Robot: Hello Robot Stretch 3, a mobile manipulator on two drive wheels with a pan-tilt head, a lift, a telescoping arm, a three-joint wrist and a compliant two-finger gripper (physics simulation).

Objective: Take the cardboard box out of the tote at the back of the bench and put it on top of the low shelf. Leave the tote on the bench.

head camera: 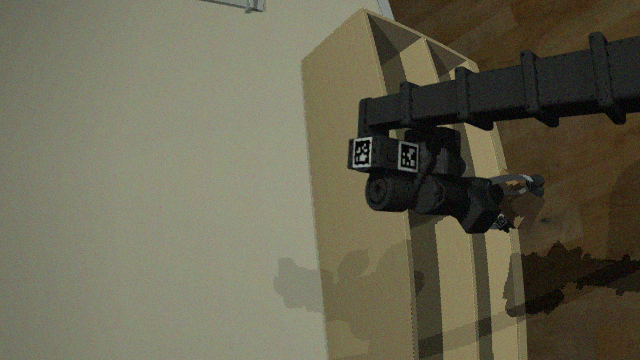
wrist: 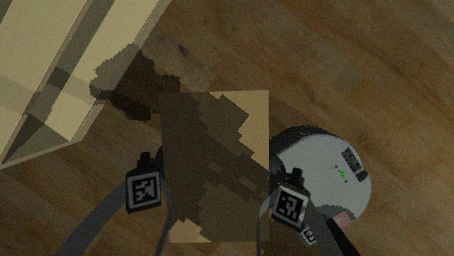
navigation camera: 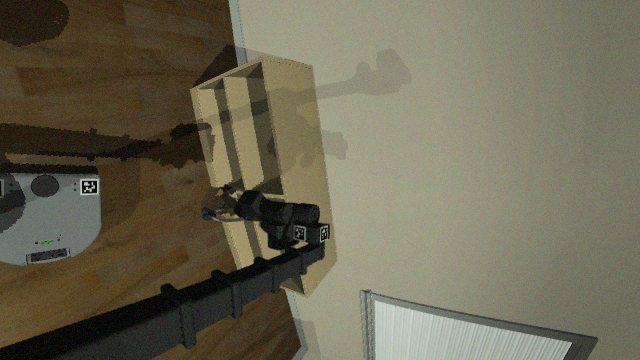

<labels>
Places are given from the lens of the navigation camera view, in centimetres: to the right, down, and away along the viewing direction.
gripper [navigation camera: 212, 201]: -32, 6, 61
cardboard box [navigation camera: 216, 198]: -28, 5, 57
</labels>
